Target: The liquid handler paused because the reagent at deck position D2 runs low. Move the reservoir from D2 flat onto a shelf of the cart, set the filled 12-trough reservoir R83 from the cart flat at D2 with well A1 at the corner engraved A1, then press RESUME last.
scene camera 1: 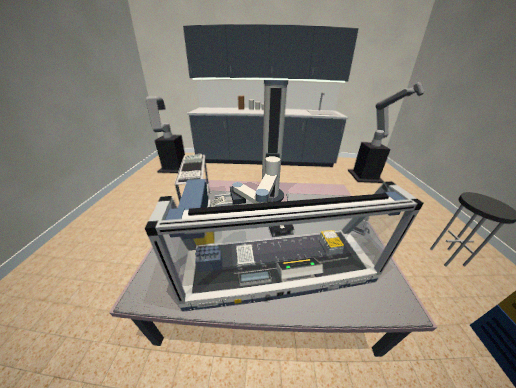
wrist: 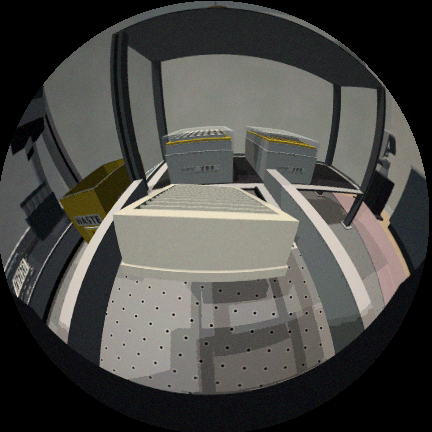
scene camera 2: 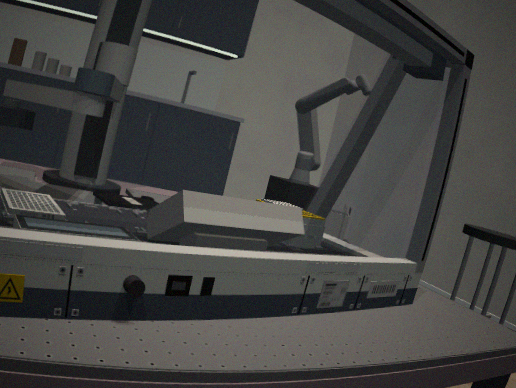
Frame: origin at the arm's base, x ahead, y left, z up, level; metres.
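Seen in the pictures: gripper, between the fingertips: (scene camera 1: 215,201) (wrist: 204,182).
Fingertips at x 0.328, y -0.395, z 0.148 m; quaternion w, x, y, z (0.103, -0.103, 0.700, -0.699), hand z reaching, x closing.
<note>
Offsets run from my fingertips to a thing's top centre. "spot": to the spot under its first point.
My gripper (wrist: 204,182) is shut on a cream multi-trough reservoir (wrist: 206,242) (scene camera 1: 219,200). Its dark fingers lie along both long sides, and it is held level above the perforated table. Its label and the A1 corner cannot be read. The far end of the reservoir is near the front edge of the cart @(dz +0.221, dx -0.083, dy -0.159 m) (wrist: 122,100) (scene camera 1: 191,167) shelf; the gap is hard to judge. Pale items stand on top of the cart in the first scene view. The liquid handler's deck (scene camera 1: 280,251) shows dark positions; the D2 marking is not legible. The button panel (scene camera 1: 300,270) shows two green lights.
Two grey tip boxes @(dz +0.029, dx +0.042, dy -0.127 m) (wrist: 200,162) @(dz +0.029, dx -0.083, dy -0.159 m) (wrist: 287,162) with yellow bands stand on the cart shelf. A yellow waste bin @(dz +0.000, dx +0.229, dy -0.049 m) (wrist: 95,200) is left of the gripper. A white plate (scene camera 1: 245,254) and a yellow-topped box (scene camera 1: 332,240) stand on the deck, beneath the handler's frame @(spot: dz +0.381, dx +0.533, dy +0.468 m) (scene camera 1: 300,202).
</note>
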